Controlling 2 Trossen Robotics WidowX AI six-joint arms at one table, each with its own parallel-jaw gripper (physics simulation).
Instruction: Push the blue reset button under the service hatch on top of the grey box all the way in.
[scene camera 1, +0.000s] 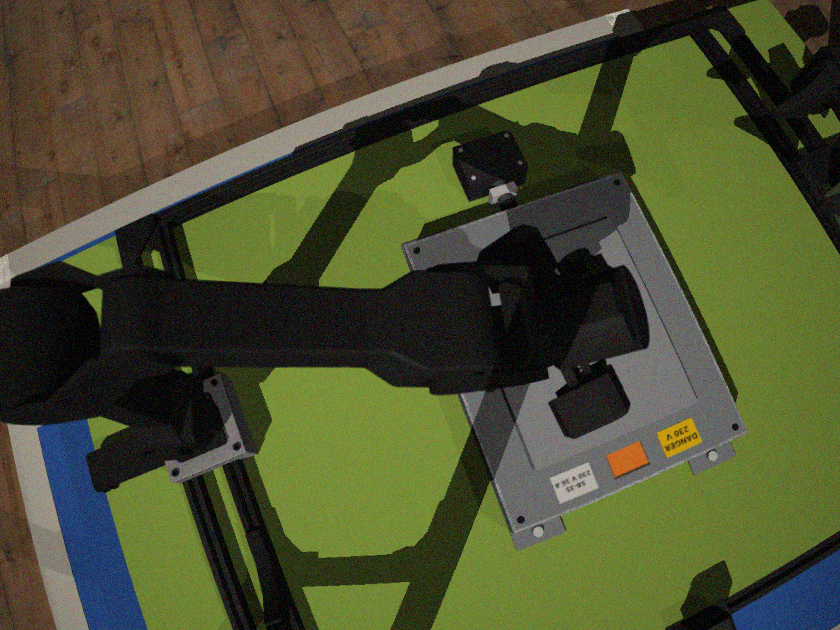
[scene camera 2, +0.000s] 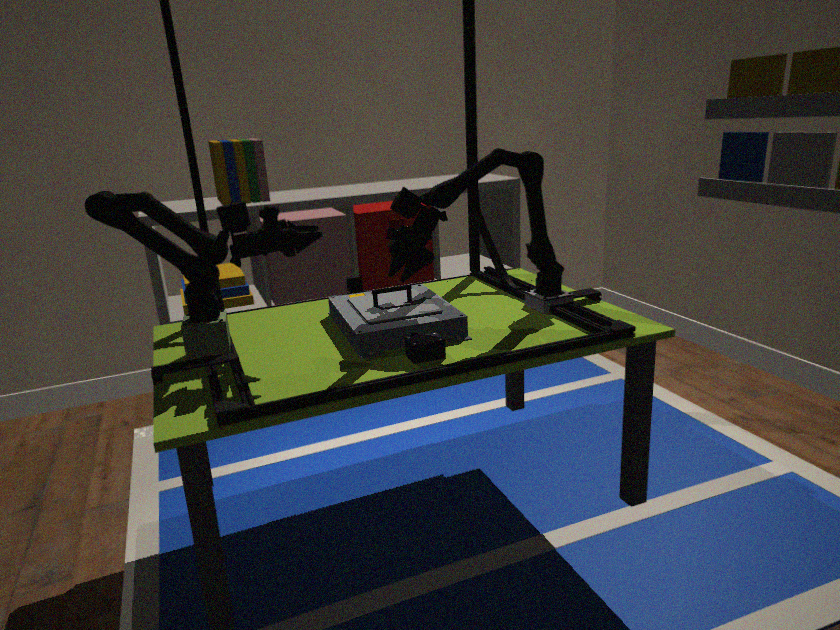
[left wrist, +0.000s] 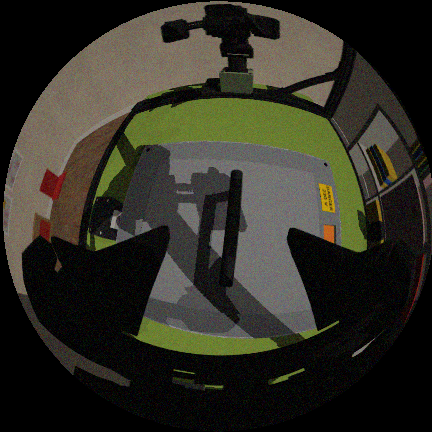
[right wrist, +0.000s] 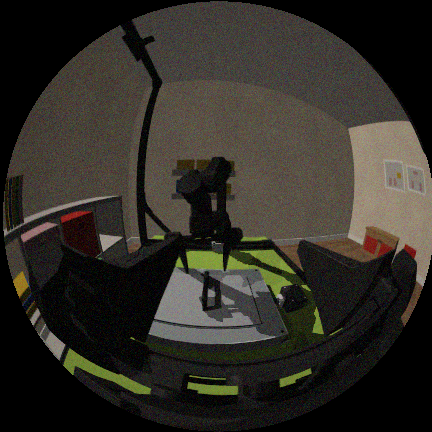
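The grey box (scene camera 1: 713, 401) (scene camera 2: 386, 337) (left wrist: 240, 150) (right wrist: 215, 338) lies on the green table. Its service hatch (scene camera 1: 644, 406) (left wrist: 280, 200) (right wrist: 180, 300) lies flat and closed on top, with a black bar handle (scene camera 2: 392, 290) (left wrist: 231, 230) (right wrist: 205, 292) standing up from it. The blue reset button does not show; the hatch covers the area beneath. My left gripper (scene camera 2: 405, 274) (left wrist: 230, 233) (right wrist: 205, 272) is open and empty, pointing down above the handle, which appears between its fingers in the left wrist view. My right gripper (scene camera 2: 318, 233) is open and empty, held in the air to the side of the box.
A black block (scene camera 1: 489, 162) (scene camera 2: 425, 347) (right wrist: 292, 297) with a white connector sits beside the box. An orange patch (scene camera 1: 628, 459) (left wrist: 329, 233), a yellow danger label (scene camera 1: 678, 437) and a white label (scene camera 1: 574, 483) lie along one box edge. Black rails border the table.
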